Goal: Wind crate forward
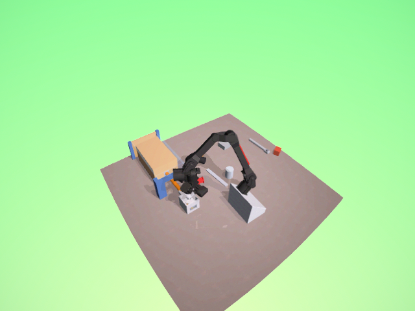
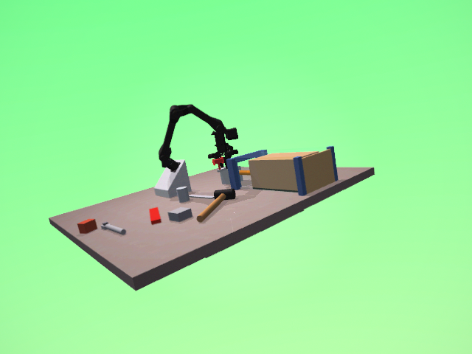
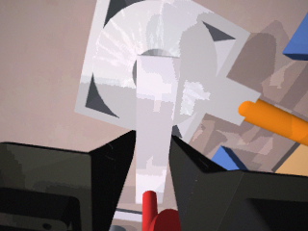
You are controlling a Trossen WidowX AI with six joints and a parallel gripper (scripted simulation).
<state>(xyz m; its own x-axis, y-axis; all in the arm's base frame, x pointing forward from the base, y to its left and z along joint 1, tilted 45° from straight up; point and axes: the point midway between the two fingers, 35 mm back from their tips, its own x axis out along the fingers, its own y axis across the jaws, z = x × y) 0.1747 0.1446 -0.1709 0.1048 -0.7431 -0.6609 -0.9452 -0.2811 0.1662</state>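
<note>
Right now my gripper tip is 10 mm to the left of the winch handle, 10 mm below it and 10 mm short of it. Also, from my gripper tip: flat steel bar: 230 mm to the right, 100 mm ahead, 90 mm below; then white winch: 60 mm below, 30 mm to the left, 30 mm behind; then red grip: 50 mm to the right, 40 mm above, 20 mm ahead.
</note>
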